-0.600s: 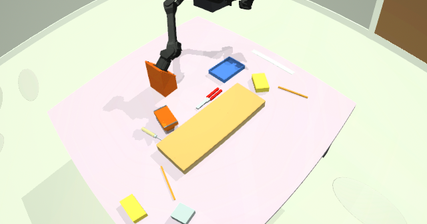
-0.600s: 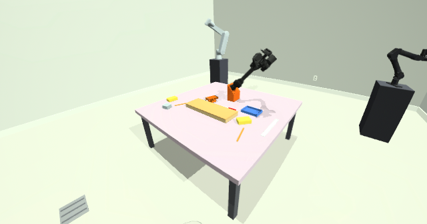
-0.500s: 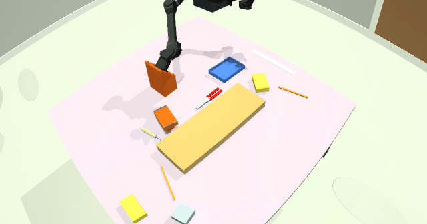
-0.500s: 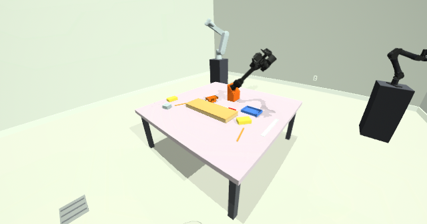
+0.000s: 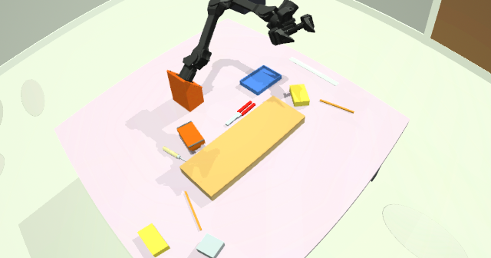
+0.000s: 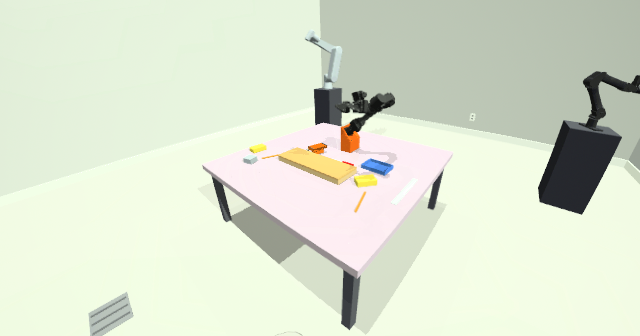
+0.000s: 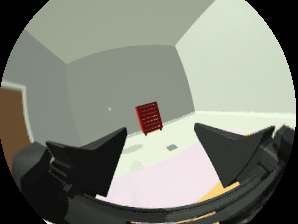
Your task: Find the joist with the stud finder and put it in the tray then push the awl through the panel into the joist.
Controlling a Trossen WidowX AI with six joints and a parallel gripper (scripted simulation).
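Now: gripper tip 250 mm past the orange stud finder, 380 mm to the left of it and 420 mm above it. The rest, counted from my gripper tip: blue tray (280 mm behind, 80 mm to the left, 420 mm below); white strip (150 mm behind, 320 mm to the left, 430 mm below); awl (220 mm behind, 470 mm to the right, 420 mm below).
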